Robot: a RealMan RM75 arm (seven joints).
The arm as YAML. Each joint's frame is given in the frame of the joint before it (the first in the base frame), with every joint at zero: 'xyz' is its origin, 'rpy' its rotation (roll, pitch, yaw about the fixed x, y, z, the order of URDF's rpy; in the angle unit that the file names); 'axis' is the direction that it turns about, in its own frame. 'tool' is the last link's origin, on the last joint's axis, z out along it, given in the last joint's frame.
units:
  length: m
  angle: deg
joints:
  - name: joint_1
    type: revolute
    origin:
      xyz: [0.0, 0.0, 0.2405]
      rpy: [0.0, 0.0, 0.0]
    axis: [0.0, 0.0, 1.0]
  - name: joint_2
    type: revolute
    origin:
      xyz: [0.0, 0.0, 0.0]
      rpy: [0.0, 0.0, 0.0]
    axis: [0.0, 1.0, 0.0]
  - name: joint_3
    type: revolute
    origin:
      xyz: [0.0, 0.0, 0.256]
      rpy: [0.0, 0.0, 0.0]
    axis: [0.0, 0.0, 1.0]
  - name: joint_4
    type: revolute
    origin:
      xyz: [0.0, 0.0, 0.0]
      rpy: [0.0, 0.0, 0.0]
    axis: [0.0, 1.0, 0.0]
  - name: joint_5
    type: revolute
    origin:
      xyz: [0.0, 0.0, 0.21]
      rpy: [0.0, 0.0, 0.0]
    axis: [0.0, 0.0, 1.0]
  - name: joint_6
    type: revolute
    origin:
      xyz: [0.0, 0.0, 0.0]
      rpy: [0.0, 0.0, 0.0]
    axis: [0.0, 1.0, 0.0]
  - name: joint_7
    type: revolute
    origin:
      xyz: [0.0, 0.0, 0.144]
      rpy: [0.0, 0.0, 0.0]
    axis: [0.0, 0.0, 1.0]
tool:
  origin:
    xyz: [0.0, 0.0, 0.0]
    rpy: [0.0, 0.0, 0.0]
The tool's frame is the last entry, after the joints.
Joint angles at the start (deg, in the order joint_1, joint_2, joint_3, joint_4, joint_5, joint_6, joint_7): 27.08 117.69 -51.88 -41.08 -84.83 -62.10 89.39
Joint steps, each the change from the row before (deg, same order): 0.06 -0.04 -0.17 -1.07 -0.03 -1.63 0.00; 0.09 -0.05 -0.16 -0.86 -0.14 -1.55 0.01; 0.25 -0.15 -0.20 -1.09 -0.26 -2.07 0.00; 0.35 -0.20 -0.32 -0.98 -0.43 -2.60 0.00; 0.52 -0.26 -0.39 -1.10 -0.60 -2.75 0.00; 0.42 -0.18 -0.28 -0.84 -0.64 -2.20 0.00; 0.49 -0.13 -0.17 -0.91 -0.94 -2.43 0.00; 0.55 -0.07 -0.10 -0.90 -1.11 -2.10 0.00
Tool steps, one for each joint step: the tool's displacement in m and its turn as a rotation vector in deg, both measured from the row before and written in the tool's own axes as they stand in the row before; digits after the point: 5 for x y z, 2 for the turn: -0.00522 0.00492 0.00078 -1.86 -0.37 -1.08; -0.00412 0.00460 0.00086 -1.78 -0.17 -0.96; -0.00598 0.00592 0.00149 -2.41 -0.12 -1.41; -0.00540 0.00740 0.00203 -3.07 0.19 -1.50; -0.00631 0.00783 0.00286 -3.36 0.39 -1.82; -0.00436 0.00610 0.00231 -2.67 0.50 -1.43; -0.00420 0.00653 0.00255 -2.89 0.71 -1.54; -0.00389 0.00561 0.00289 -2.56 0.85 -1.53
